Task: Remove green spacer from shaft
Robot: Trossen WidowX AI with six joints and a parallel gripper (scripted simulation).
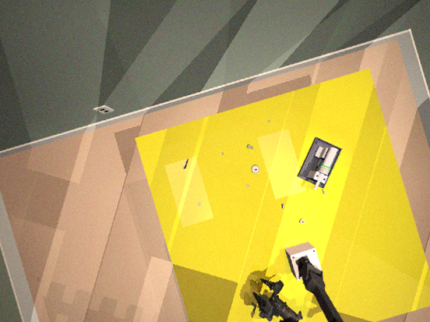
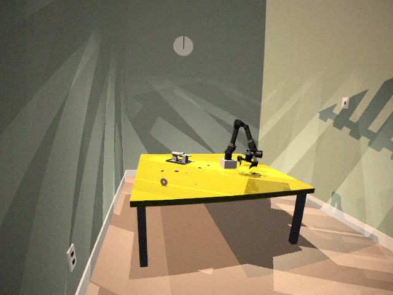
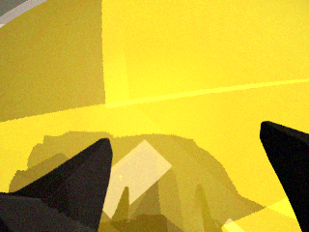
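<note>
Right now the grey shaft is 360 mm ahead of my gripper tip, 540 mm to the right of it and 10 mm above it. The rest, counted from my gripper tip: green spacer: 380 mm ahead, 570 mm to the right, 10 mm above.
</note>
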